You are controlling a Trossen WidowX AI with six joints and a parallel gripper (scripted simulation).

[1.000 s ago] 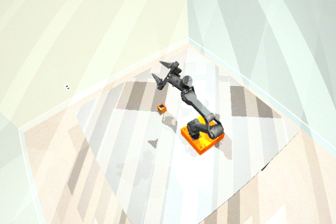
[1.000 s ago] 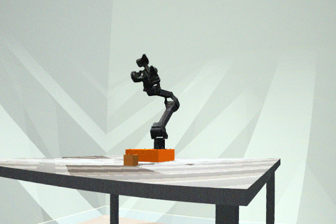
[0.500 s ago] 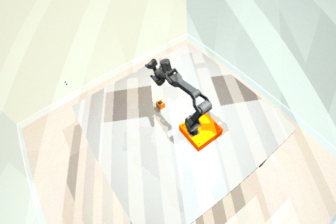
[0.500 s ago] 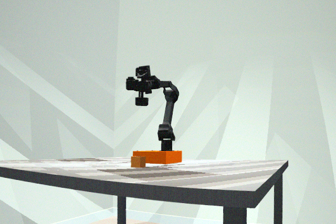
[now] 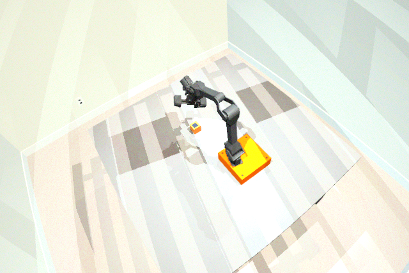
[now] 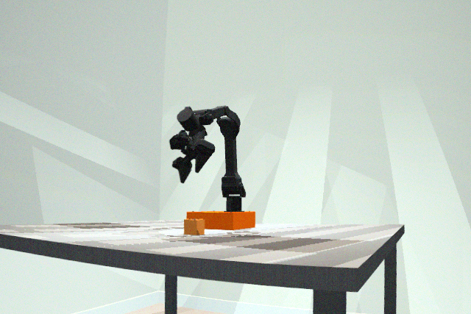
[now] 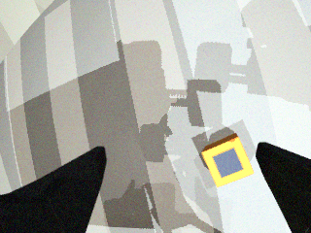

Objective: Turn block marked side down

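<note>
My gripper tip is 150 mm above the orange block, 50 mm past it and 20 mm to the left of it.
</note>
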